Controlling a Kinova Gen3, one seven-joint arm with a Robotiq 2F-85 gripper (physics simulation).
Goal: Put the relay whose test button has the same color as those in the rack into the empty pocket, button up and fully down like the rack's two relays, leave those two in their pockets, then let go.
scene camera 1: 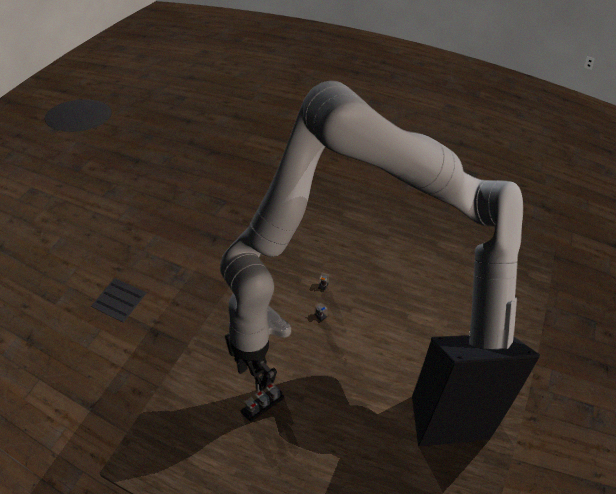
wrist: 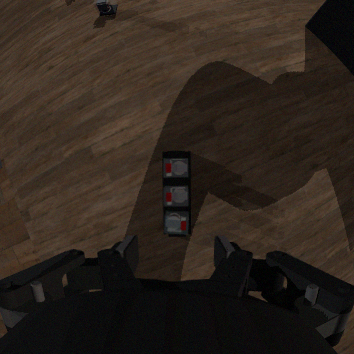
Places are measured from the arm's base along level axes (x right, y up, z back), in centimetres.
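Pixels of known places: gripper, between the fingertips: (scene camera 1: 251, 380) (wrist: 175, 249); arm's base, origin of its link: (scene camera 1: 490, 343).
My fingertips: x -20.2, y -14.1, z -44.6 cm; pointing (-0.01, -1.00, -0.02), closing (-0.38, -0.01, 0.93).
Note:
Ahead of a thing's pixels: the offset from my fingertips to its top centre. "spot": to the spot under its first point.
The black rack {dx +2.6, dy -12.2, dz +0.7 cm} (scene camera 1: 266, 407) (wrist: 176, 181) stands on the floor with a relay in each of its three pockets, all upright with red test buttons on top. Two relays {dx +5.5, dy -9.6, dz +1.9 cm} (wrist: 176, 167) {dx +2.6, dy -9.6, dz +0.7 cm} (wrist: 176, 196) have their buttons at the left in the wrist view. The third relay {dx -0.4, dy -9.6, dz -0.5 cm} (scene camera 1: 251, 408) (wrist: 176, 222), at the end nearest my fingers in the wrist view, has its button at the right. Its top looks about level with the others; its exact depth cannot be told. My gripper (scene camera 1: 265, 384) (wrist: 175, 249) is open and empty above the rack, its fingers apart from the relays.
A relay with an orange button {dx +43.8, dy -10.1, dz -2.4 cm} (scene camera 1: 322, 281) and one with a blue button {dx +33.8, dy -10.1, dz +1.4 cm} (scene camera 1: 321, 312) stand on the floor beyond the rack; part of a loose relay {spot: dx +32.6, dy -12.1, dz +1.3 cm} (wrist: 106, 8) shows at the wrist view's top. The black pedestal (scene camera 1: 452, 396) (wrist: 337, 37) stands at the right.

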